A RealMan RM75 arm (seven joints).
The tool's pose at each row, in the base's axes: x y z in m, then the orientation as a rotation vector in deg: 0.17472, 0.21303, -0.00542, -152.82, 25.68, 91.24; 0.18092, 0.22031, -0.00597, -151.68, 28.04, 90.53; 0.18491, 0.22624, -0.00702, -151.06, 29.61, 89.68; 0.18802, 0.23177, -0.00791, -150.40, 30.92, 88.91; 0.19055, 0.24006, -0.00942, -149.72, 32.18, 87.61; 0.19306, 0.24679, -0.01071, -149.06, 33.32, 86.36; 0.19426, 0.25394, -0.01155, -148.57, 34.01, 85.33; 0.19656, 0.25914, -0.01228, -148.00, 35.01, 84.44; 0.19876, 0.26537, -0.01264, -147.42, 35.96, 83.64; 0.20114, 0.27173, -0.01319, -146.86, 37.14, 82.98; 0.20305, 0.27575, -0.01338, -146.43, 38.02, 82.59; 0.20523, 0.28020, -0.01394, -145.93, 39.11, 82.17; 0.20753, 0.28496, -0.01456, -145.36, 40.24, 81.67; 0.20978, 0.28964, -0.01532, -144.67, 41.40, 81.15; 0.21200, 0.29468, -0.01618, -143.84, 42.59, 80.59; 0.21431, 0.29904, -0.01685, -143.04, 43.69, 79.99
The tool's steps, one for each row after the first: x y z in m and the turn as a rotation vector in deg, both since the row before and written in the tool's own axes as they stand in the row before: 0.00147, -0.00858, -0.00400, 1.66, -0.12, 0.89; 0.00114, -0.00689, -0.00186, 1.19, 0.16, 0.56; 0.00066, -0.00627, -0.00112, 1.12, 0.10, 0.42; 0.00014, -0.00879, 0.00038, 1.40, 0.34, 0.26; 0.00033, -0.00729, 0.00014, 1.33, 0.33, 0.21; -0.00078, -0.00715, 0.00126, 1.02, 0.29, 0.04; 0.00017, -0.00573, -0.00009, 1.05, 0.21, 0.26; -0.00052, -0.00659, 0.00020, 0.99, 0.16, 0.26; -0.00034, -0.00680, 0.00030, 0.93, 0.13, 0.46; -0.00020, -0.00445, -0.00014, 0.65, 0.05, 0.37; 0.00007, -0.00499, 0.00004, 0.74, 0.05, 0.49; 0.00003, -0.00532, 0.00014, 0.83, 0.05, 0.49; 0.00010, -0.00524, 0.00031, 0.93, 0.01, 0.49; 0.00001, -0.00554, 0.00060, 1.05, -0.04, 0.47; 0.00007, -0.00497, 0.00027, 1.04, -0.01, 0.42
